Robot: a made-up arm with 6 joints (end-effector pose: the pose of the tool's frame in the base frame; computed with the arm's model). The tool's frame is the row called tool.
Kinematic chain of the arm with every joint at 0, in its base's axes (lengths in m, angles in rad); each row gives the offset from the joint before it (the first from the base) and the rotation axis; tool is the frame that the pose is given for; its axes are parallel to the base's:
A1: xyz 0 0 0.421 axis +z
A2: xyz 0.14 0 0 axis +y
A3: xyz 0 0 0.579 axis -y
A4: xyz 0 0 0.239 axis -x
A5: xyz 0.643 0 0 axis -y
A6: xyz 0.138 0 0 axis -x
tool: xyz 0 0 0
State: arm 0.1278 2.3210 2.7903 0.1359 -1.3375 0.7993
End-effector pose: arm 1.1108 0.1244 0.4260 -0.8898 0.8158 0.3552
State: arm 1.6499 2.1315 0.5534 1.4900 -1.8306 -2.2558
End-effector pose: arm 0.0650 0.8620 -0.4961 -0.8881 -0.2429 -0.1161
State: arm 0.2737 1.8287 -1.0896 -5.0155 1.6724 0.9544
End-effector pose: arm 0.1075 0.1663 -0.1390 0.0417 0.4922 1.5950
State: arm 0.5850 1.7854 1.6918 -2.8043 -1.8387 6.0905
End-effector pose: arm 1.0959 0.7787 0.6040 -1.5602 -1.0897 -2.0251
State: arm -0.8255 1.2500 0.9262 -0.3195 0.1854 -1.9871
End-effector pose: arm 1.0191 -1.1161 0.6053 2.1693 -0.9395 -0.6143
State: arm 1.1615 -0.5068 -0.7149 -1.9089 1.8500 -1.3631
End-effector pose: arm 0.3103 0.4008 0.9930 2.5424 -0.9224 -0.5879
